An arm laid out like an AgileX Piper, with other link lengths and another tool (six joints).
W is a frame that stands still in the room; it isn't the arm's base.
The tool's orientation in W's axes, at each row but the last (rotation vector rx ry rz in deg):
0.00, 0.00, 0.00
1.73, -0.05, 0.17
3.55, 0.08, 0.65
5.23, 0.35, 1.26
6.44, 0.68, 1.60
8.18, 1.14, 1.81
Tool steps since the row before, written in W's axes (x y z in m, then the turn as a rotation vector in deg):
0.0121, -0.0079, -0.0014, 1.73, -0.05, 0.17
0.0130, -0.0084, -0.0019, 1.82, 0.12, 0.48
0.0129, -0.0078, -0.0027, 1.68, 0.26, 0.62
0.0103, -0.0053, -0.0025, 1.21, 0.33, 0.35
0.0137, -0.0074, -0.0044, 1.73, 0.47, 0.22
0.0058, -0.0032, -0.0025, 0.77, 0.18, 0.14
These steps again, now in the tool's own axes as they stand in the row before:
0.0121, -0.0079, -0.0014, 1.73, -0.05, 0.17
0.0130, -0.0085, -0.0017, 1.82, 0.13, 0.47
0.0128, -0.0081, -0.0022, 1.68, 0.28, 0.61
0.0102, -0.0057, -0.0019, 1.22, 0.33, 0.33
0.0135, -0.0082, -0.0034, 1.74, 0.44, 0.19
0.0057, -0.0037, -0.0019, 0.77, 0.17, 0.13

